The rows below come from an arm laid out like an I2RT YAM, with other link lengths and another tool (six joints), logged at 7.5 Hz.
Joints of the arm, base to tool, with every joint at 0 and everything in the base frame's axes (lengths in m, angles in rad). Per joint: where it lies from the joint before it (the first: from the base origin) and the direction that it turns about. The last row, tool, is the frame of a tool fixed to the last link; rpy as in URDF.
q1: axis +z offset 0 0 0.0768
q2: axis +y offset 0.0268 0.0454 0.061
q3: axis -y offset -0.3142 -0.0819 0
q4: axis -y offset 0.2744 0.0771 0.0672
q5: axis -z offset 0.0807 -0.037 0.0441
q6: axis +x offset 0.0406 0 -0.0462
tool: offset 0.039 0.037 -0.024 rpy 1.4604 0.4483 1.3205
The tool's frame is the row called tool.
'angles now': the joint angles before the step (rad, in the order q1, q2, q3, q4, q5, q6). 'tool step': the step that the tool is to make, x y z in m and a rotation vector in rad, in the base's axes. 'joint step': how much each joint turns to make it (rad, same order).
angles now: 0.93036 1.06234 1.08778 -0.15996 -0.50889 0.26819
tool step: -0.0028 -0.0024 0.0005 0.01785 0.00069 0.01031
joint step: 0.00053 -0.01271 -0.01487 0.02167 -0.01110 0.01138
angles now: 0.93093 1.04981 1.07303 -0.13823 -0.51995 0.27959
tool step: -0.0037 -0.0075 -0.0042 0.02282 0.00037 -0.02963
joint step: -0.00161 -0.04251 -0.04768 0.03251 0.02647 0.01910
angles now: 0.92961 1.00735 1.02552 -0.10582 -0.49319 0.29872
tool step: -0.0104 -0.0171 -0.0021 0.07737 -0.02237 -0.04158
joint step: -0.00085 -0.09371 -0.08814 0.08523 0.03949 0.03379
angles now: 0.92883 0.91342 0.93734 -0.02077 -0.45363 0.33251
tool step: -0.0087 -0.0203 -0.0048 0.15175 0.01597 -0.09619
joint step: -0.00073 -0.12435 -0.14292 0.17145 0.10345 0.10398
